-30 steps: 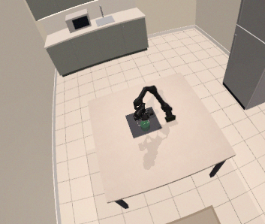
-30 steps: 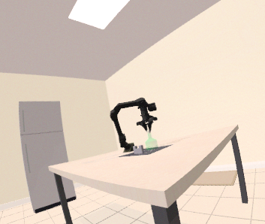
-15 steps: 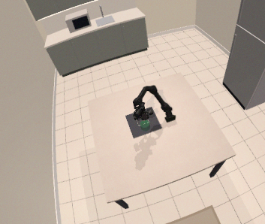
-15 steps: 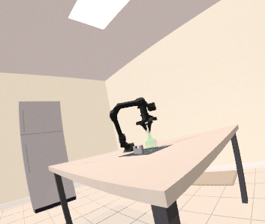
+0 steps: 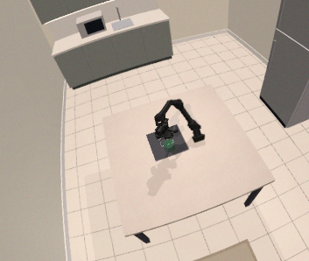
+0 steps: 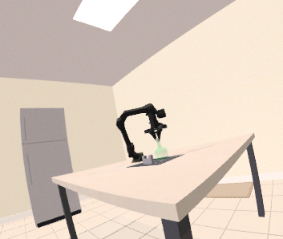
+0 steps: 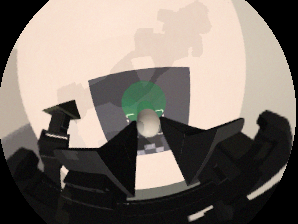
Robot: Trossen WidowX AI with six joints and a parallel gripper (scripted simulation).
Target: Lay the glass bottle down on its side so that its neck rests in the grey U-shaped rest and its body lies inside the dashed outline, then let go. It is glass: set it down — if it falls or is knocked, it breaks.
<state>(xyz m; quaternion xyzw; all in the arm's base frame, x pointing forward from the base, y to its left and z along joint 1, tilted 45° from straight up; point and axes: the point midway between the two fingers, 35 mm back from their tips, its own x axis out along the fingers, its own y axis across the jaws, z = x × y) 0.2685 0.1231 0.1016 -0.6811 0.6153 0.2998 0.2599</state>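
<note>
The dark grey mat is 14 cm below my gripper tip, 7 cm to the right of it and 1 cm ahead of it. The rest, counted from my gripper tip: green glass bottle 5 cm below.
</note>
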